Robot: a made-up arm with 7 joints. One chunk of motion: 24 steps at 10 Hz.
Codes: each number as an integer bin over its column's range. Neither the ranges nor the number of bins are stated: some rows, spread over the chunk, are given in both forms.
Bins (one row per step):
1: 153 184 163 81 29 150
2: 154 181 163 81 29 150
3: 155 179 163 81 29 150
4: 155 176 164 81 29 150
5: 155 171 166 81 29 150
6: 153 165 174 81 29 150
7: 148 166 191 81 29 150
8: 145 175 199 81 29 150
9: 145 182 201 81 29 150
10: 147 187 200 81 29 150
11: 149 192 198 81 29 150
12: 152 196 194 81 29 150
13: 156 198 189 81 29 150
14: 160 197 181 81 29 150
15: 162 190 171 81 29 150
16: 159 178 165 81 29 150
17: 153 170 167 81 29 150
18: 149 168 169 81 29 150
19: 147 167 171 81 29 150
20: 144 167 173 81 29 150
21: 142 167 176 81 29 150
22: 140 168 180 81 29 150
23: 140 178 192 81 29 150
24: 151 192 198 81 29 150
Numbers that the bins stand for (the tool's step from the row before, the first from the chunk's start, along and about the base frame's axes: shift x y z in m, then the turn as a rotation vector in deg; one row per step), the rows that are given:
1: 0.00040 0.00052 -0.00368 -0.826 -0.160 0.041
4: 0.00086 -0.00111 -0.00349 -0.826 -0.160 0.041
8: -0.00145 -0.00131 0.00324 -0.826 -0.160 0.041
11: -0.00053 0.00215 0.00305 -0.826 -0.160 0.041
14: 0.00202 0.00317 -0.00022 -0.826 -0.160 0.041
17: 0.00040 -0.00233 -0.00291 -0.826 -0.160 0.041
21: -0.00215 -0.00295 -0.00118 -0.826 -0.160 0.041
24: -0.00006 0.00215 0.00305 -0.826 -0.160 0.041
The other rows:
2: 0.00063 -0.00009 -0.00368 -0.826 -0.160 0.041
3: 0.00086 -0.00050 -0.00368 -0.826 -0.160 0.041
5: 0.00086 -0.00213 -0.00310 -0.826 -0.160 0.041
6: 0.00040 -0.00335 -0.00156 -0.826 -0.160 0.041
7: -0.00076 -0.00315 0.00170 -0.826 -0.160 0.041
9: -0.00145 0.00011 0.00362 -0.826 -0.160 0.041
10: -0.00099 0.00113 0.00343 -0.826 -0.160 0.041
12: 0.00017 0.00297 0.00228 -0.826 -0.160 0.041
13: 0.00109 0.00338 0.00132 -0.826 -0.160 0.041
15: 0.00248 0.00175 -0.00214 -0.826 -0.160 0.041
16: 0.00179 -0.00070 -0.00329 -0.826 -0.160 0.041
18: -0.00053 -0.00274 -0.00253 -0.826 -0.160 0.041
19: -0.00099 -0.00295 -0.00214 -0.826 -0.160 0.041
20: -0.00168 -0.00295 -0.00176 -0.826 -0.160 0.041
22: -0.00261 -0.00274 -0.00041 -0.826 -0.160 0.041
23: -0.00261 -0.00070 0.00189 -0.826 -0.160 0.041

